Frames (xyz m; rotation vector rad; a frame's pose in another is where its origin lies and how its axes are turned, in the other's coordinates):
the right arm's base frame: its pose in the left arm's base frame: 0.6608 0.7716 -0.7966 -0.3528 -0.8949 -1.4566
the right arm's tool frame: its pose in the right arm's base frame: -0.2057 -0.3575 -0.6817 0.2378 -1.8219 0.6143
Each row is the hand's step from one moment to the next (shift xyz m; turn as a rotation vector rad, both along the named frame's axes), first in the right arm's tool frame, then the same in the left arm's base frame.
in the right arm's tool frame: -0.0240 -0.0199 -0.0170 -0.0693 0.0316 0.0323
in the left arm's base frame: -0.0106 -0.0323 0.0102 0.0272 -0.0444 -0.0643
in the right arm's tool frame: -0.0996 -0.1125 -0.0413 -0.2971 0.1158 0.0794
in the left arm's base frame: -0.0816 -0.1305 0.0242 0.1169 -0.2155 -0.2187
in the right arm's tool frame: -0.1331 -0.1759 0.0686 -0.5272 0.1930 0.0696
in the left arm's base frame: -0.1725 -0.1366 -0.0702 0.2185 -0.4104 -0.3223
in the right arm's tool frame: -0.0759 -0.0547 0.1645 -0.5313 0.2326 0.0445
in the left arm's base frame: -0.0954 -0.0234 -0.1618 0.2642 -0.4140 -0.3117
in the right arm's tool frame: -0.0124 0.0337 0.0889 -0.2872 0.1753 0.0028
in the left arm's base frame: 0.0048 0.0277 -0.0917 0.1962 -0.2200 -0.1622
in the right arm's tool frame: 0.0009 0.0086 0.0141 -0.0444 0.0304 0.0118
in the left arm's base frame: 0.0035 0.0077 -0.0142 0.0298 -0.0293 -0.0359
